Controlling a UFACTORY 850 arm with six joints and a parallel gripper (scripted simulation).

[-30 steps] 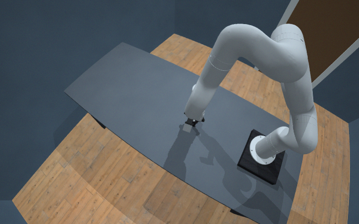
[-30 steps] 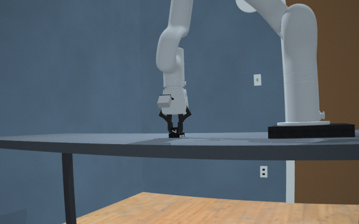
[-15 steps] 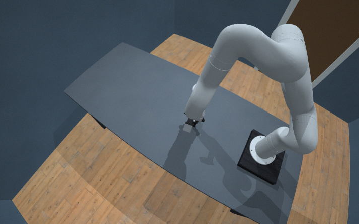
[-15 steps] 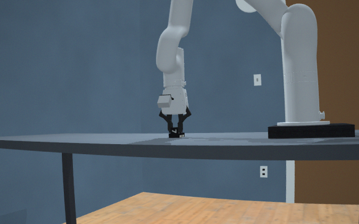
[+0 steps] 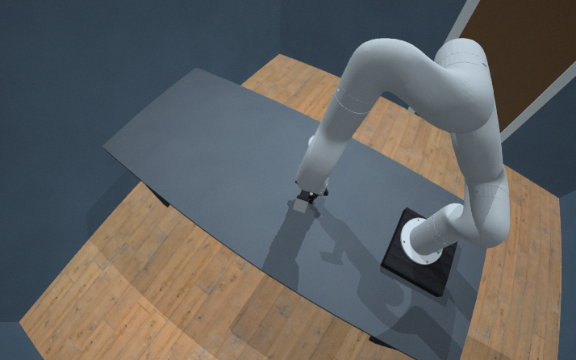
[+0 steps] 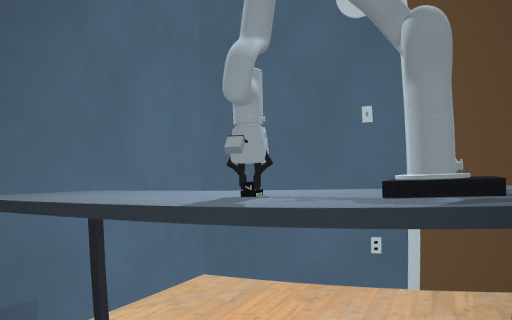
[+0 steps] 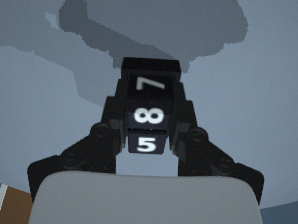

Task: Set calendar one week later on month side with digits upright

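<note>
The calendar cube is 1 cm below my hand. Round my hand: black tray: 3 cm below, 2 cm to the right.
</note>
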